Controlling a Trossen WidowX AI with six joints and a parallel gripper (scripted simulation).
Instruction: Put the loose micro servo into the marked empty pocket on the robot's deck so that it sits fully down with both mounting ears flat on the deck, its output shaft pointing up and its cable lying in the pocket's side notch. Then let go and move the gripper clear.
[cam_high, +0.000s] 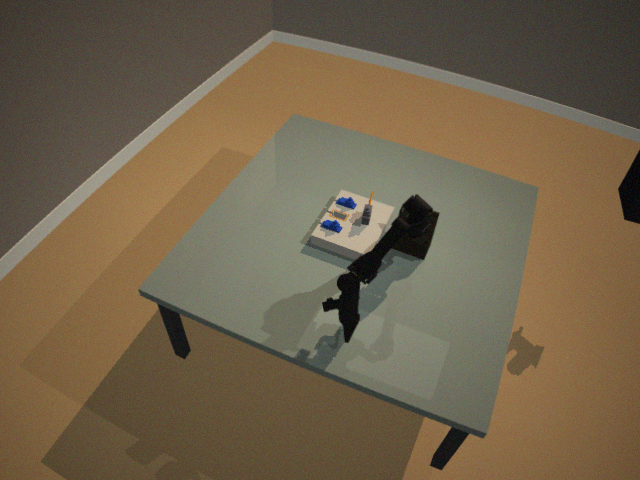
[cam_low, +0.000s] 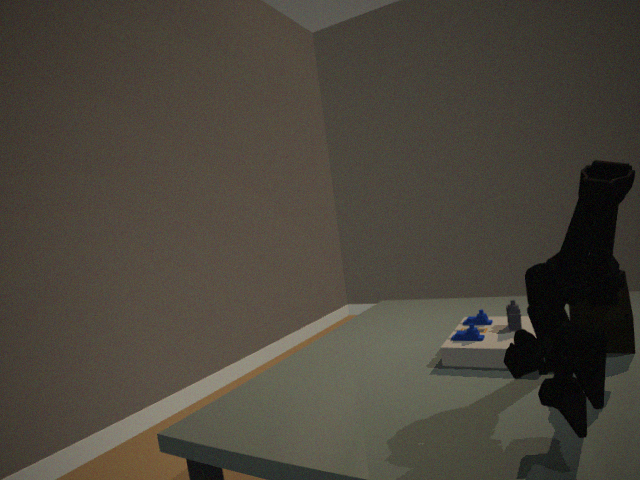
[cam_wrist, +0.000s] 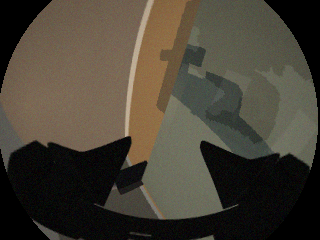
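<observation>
My gripper tip is now 560 mm to the left of the white deck, 80 mm short of it and 50 mm above it.
</observation>
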